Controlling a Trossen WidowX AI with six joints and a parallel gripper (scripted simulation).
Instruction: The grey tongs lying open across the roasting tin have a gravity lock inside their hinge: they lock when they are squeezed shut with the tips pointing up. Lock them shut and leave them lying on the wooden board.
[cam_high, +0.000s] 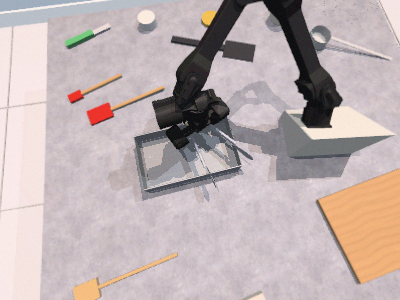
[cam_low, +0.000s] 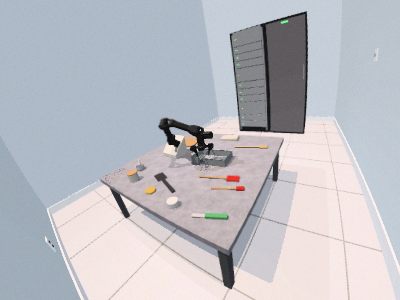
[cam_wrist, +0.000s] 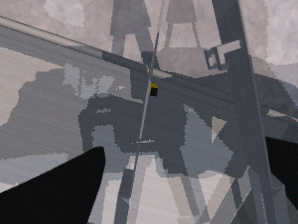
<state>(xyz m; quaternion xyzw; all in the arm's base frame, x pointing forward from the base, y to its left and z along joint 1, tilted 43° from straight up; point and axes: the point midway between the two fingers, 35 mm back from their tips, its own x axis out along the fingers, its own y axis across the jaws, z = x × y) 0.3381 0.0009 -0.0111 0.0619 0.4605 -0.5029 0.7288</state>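
Right now the black lock piece is 4 cm ahead of my gripper tip, 2 cm to the right of it and 2 cm above it. Round my gripper tip: green-handled tool: 43 cm ahead, 42 cm to the right, 5 cm below; then black spatula: 37 cm to the right, 7 cm behind, 5 cm below; then grey roasting tin: 6 cm to the left, 4 cm ahead, 2 cm below.
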